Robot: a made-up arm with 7 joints. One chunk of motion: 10 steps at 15 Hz.
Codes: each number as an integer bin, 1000 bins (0 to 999) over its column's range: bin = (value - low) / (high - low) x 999, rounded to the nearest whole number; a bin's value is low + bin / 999 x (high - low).
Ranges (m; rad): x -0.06..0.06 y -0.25..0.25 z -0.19..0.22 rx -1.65..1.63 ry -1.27..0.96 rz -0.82..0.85
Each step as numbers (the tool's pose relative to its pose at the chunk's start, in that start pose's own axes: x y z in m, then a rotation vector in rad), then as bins.
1 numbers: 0.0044 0.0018 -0.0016 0.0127 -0.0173 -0.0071
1 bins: 536 503 459 506 561 486
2 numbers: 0.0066 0.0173 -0.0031 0.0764 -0.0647 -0.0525
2 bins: 554 534 455 526 540 459
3 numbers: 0.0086 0.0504 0.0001 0.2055 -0.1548 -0.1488
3 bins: 571 600 463 565 500 402
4 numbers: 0.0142 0.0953 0.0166 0.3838 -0.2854 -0.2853
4 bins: 618 690 503 619 441 320
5 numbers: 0.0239 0.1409 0.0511 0.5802 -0.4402 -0.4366
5 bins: 698 781 587 679 372 229
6 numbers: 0.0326 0.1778 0.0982 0.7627 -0.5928 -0.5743
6 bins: 771 855 702 735 303 147
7 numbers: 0.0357 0.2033 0.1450 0.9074 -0.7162 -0.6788
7 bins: 797 906 816 779 248 84
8 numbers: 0.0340 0.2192 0.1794 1.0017 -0.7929 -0.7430
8 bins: 783 937 900 808 214 46
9 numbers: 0.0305 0.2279 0.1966 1.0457 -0.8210 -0.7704
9 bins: 753 955 942 821 201 30
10 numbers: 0.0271 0.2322 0.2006 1.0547 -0.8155 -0.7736
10 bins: 725 963 952 824 204 28
